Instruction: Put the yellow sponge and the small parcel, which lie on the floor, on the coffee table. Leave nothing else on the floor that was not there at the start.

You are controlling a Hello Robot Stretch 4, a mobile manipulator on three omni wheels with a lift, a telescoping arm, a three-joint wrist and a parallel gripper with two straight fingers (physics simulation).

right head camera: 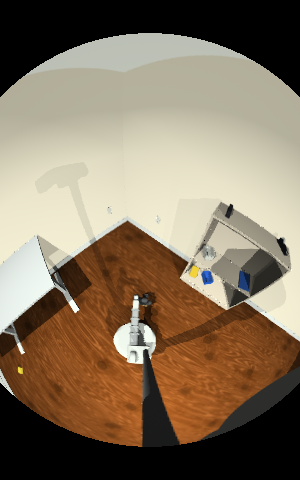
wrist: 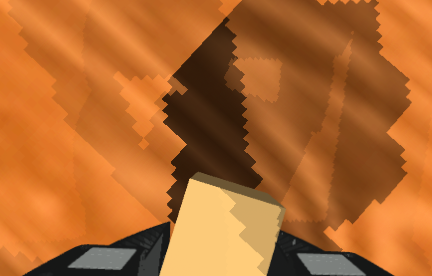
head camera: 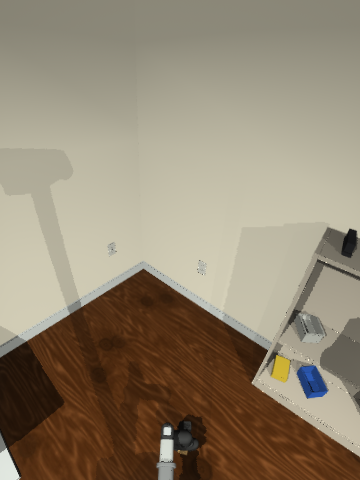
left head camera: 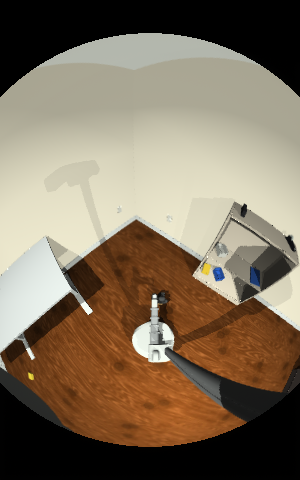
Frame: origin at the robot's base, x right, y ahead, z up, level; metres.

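Seen in the pictures: gripper, between the fingertips: (wrist: 216, 243).
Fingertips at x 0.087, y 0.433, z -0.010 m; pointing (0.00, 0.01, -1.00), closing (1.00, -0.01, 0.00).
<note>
A point is followed by its place in that frame.
The small parcel (wrist: 215, 225) @(x 0.087, y 0.452, z 0.022 m) (head camera: 183, 452) @(x 0.087, y 0.413, z 0.012 m), a tan box, lies between my fingers at the bottom of the wrist view, its sides against both fingertips. My gripper (wrist: 216, 243) @(x 0.087, y 0.433, z -0.010 m) (head camera: 185, 441) (left head camera: 162, 298) @(x 0.087, y 0.433, z -0.010 m) (right head camera: 146, 300) @(x 0.087, y 0.433, z -0.010 m) is shut on it, low over the floor. The lower end of the parcel is cut off in the wrist view. The yellow sponge (left head camera: 31, 376) (right head camera: 20, 370) lies on the floor at the lower left, near a leg of the coffee table. The white coffee table (left head camera: 30, 290) @(x -1.048, y 0.212, z 0.692 m) (right head camera: 20, 280) @(x -1.058, y 0.262, z 0.692 m) stands at the left; its corner (head camera: 9, 467) @(x -0.779, y 0.300, z -0.002 m) shows in the head view.
A beige shelf unit (head camera: 290, 320) (left head camera: 216, 291) @(x 0.853, y 0.523, z -0.008 m) (right head camera: 202, 294) @(x 0.838, y 0.535, z -0.010 m) stands at the right wall. It holds a yellow block (head camera: 281, 368) @(x 0.701, y 0.818, z 0.117 m), a blue bin (head camera: 312, 382) @(x 0.896, y 0.741, z 0.074 m) and a grey container (head camera: 310, 328) @(x 0.749, y 0.839, z 0.500 m). A black object (head camera: 349, 243) @(x 0.660, y 0.789, z 1.084 m) stands on top. Two walls meet in a corner ahead.
</note>
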